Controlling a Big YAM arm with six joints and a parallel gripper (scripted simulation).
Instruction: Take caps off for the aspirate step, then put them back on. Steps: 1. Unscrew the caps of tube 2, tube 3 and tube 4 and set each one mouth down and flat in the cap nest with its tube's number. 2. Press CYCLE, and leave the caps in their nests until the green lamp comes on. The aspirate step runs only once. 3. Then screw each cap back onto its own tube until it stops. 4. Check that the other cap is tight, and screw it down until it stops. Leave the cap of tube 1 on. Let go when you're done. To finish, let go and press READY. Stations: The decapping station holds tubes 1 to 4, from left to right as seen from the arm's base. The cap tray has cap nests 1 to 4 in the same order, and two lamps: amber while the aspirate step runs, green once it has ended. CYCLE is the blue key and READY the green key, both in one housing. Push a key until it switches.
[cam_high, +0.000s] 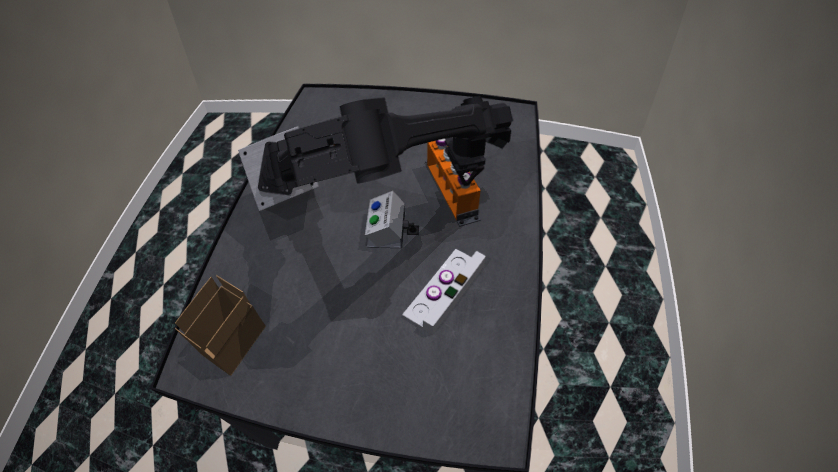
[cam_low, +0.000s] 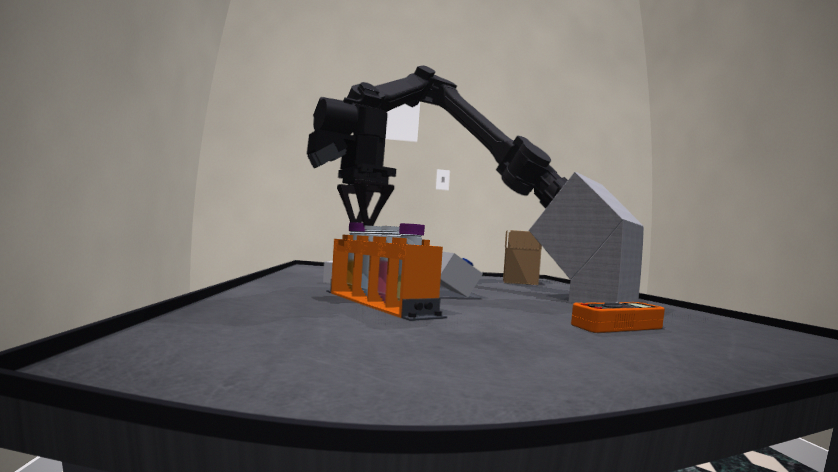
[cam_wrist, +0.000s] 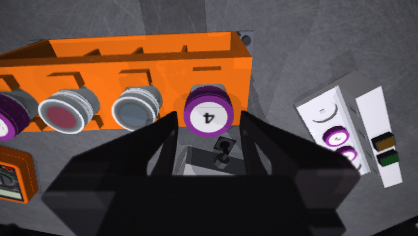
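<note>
My hand is 230 mm past the green key, 60 mm to the left of it and 60 mm above it. Round my hand: orange multimeter 270 mm behind, 330 mm to the left, 110 mm below; key housing 200 mm behind, 40 mm to the right, 70 mm below; blue key 220 mm behind, 10 mm to the right, 60 mm below.
</note>
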